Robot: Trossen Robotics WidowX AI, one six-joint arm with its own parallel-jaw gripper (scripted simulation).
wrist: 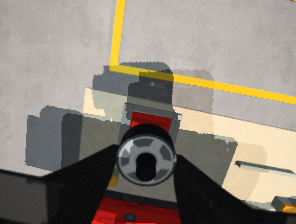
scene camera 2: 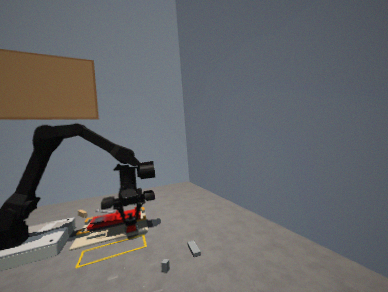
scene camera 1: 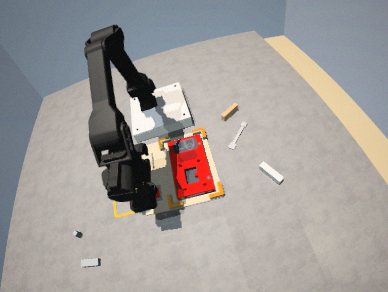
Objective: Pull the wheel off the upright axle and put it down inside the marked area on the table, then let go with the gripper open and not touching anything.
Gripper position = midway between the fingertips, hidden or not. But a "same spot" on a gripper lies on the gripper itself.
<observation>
My gripper shows in the wrist view [146, 155], in scene camera 2 and in scene camera 1. The same spot on my gripper: [scene camera 1: 145, 200] is [scene camera 2: 150, 190].
</observation>
